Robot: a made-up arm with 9 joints. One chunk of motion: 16 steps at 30 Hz.
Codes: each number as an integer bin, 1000 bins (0 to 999) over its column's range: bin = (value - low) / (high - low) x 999, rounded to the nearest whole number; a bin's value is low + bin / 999 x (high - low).
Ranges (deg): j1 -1.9..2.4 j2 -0.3..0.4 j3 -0.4..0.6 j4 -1.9..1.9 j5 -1..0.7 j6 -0.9..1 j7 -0.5..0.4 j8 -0.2..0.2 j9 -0.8..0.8
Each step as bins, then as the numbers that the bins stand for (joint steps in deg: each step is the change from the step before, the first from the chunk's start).
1 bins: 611 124 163 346 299 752 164 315 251
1 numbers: 0.730 -0.213 -0.237 -0.584 -0.491 0.530 -0.352 -0.074 -0.398
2 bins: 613 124 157 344 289 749 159 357 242
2 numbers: 0.739 -0.213 -0.243 -0.591 -0.508 0.525 -0.357 -0.057 -0.412
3 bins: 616 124 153 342 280 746 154 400 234
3 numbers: 0.751 -0.213 -0.247 -0.599 -0.524 0.519 -0.361 -0.040 -0.425
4 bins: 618 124 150 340 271 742 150 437 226
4 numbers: 0.760 -0.213 -0.250 -0.607 -0.539 0.511 -0.365 -0.025 -0.438
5 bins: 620 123 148 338 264 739 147 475 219
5 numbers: 0.769 -0.214 -0.252 -0.614 -0.551 0.506 -0.368 -0.010 -0.449
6 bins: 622 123 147 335 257 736 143 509 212
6 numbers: 0.777 -0.214 -0.253 -0.626 -0.563 0.500 -0.371 0.004 -0.460
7 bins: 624 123 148 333 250 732 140 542 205
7 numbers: 0.786 -0.214 -0.252 -0.633 -0.575 0.492 -0.374 0.017 -0.472
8 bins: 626 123 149 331 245 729 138 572 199
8 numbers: 0.794 -0.214 -0.251 -0.641 -0.583 0.486 -0.376 0.029 -0.481
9 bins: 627 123 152 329 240 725 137 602 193
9 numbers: 0.799 -0.214 -0.248 -0.649 -0.592 0.479 -0.377 0.041 -0.491
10 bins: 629 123 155 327 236 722 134 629 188
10 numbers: 0.807 -0.214 -0.245 -0.656 -0.598 0.473 -0.379 0.052 -0.499
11 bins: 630 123 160 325 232 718 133 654 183
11 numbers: 0.812 -0.214 -0.240 -0.664 -0.605 0.466 -0.380 0.062 -0.507
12 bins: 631 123 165 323 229 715 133 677 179
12 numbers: 0.816 -0.214 -0.235 -0.671 -0.610 0.460 -0.380 0.071 -0.513
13 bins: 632 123 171 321 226 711 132 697 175
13 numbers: 0.820 -0.214 -0.229 -0.679 -0.615 0.452 -0.381 0.079 -0.520
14 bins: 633 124 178 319 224 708 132 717 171
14 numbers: 0.825 -0.213 -0.222 -0.687 -0.619 0.447 -0.381 0.087 -0.526
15 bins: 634 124 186 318 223 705 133 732 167
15 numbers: 0.829 -0.213 -0.214 -0.690 -0.621 0.441 -0.380 0.093 -0.533
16 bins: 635 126 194 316 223 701 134 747 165
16 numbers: 0.833 -0.212 -0.206 -0.698 -0.621 0.433 -0.379 0.099 -0.536
